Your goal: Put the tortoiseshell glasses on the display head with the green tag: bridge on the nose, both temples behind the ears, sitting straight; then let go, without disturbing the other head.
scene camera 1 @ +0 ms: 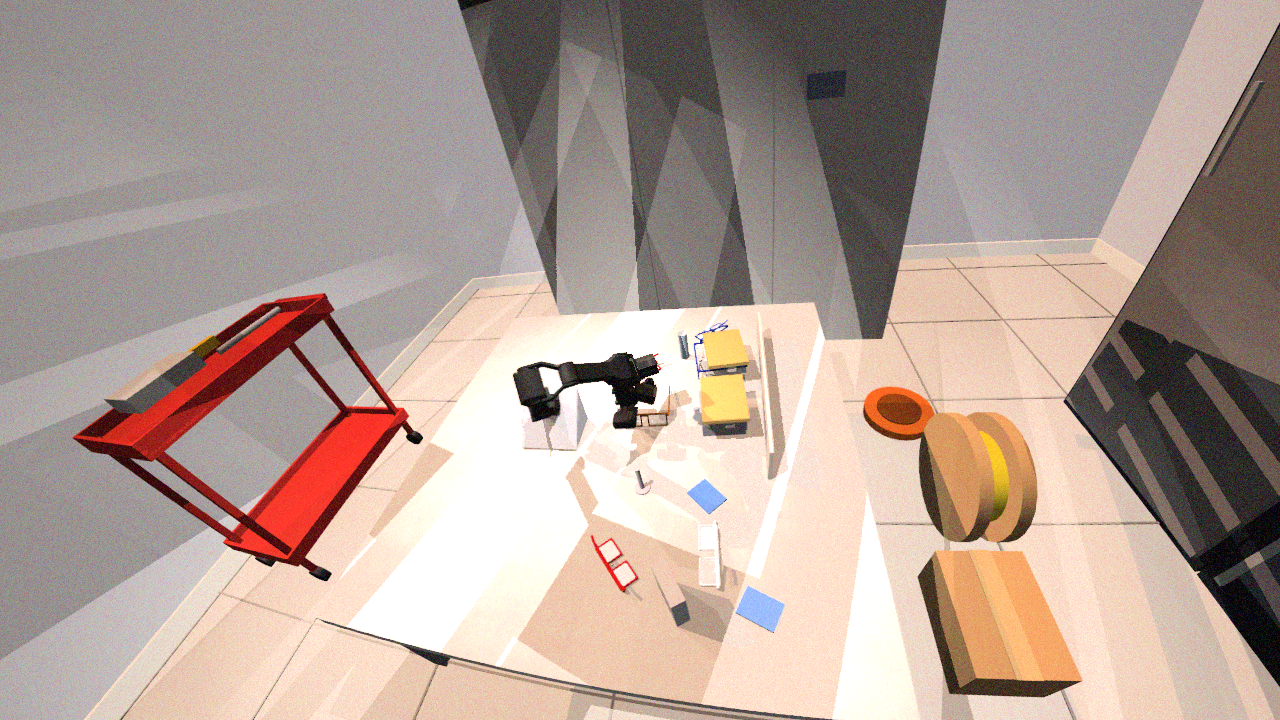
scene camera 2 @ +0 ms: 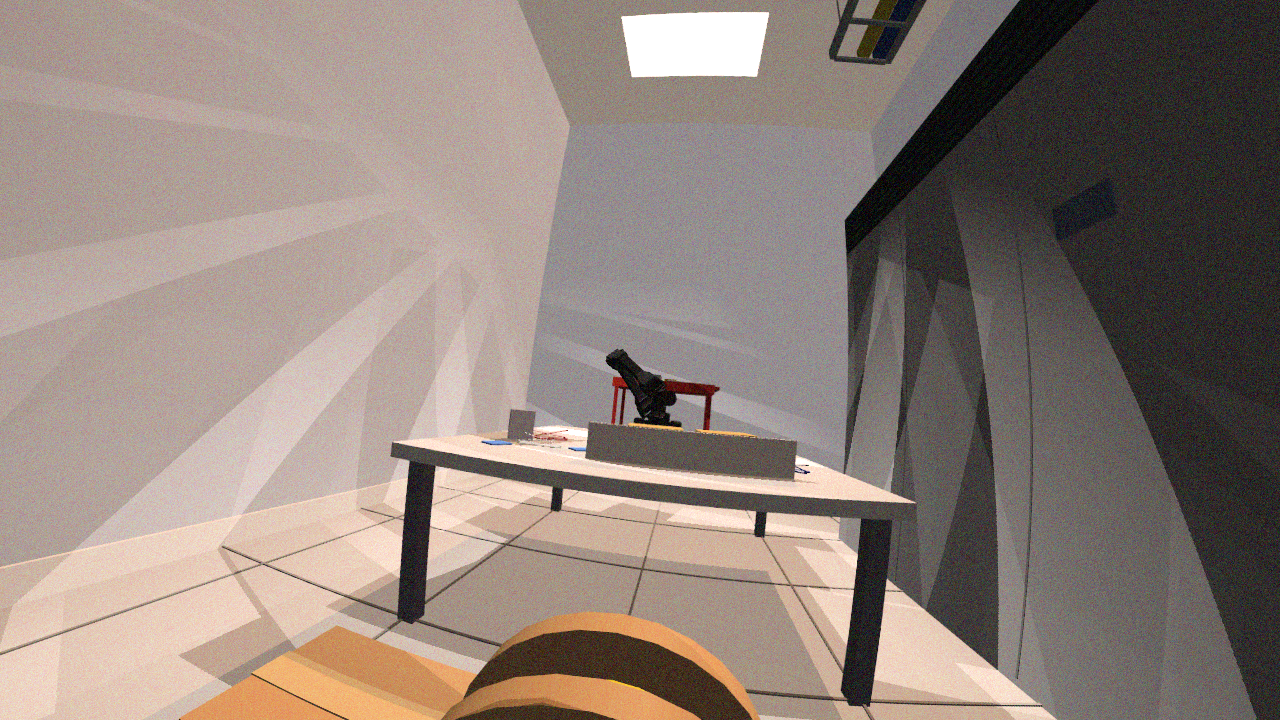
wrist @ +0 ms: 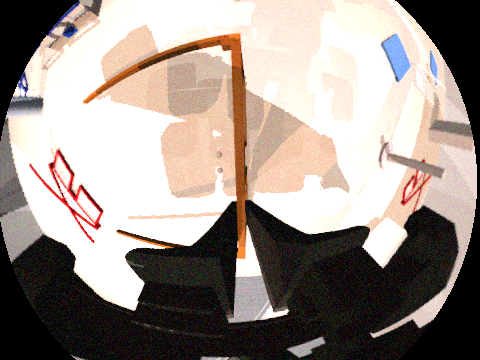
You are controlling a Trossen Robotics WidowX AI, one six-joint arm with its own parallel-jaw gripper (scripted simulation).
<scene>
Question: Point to a small post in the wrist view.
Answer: At 387, 155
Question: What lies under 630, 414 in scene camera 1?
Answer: The gripper.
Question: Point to a grey block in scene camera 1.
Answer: At 667, 584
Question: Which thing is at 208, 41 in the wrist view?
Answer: A temple.
</scene>
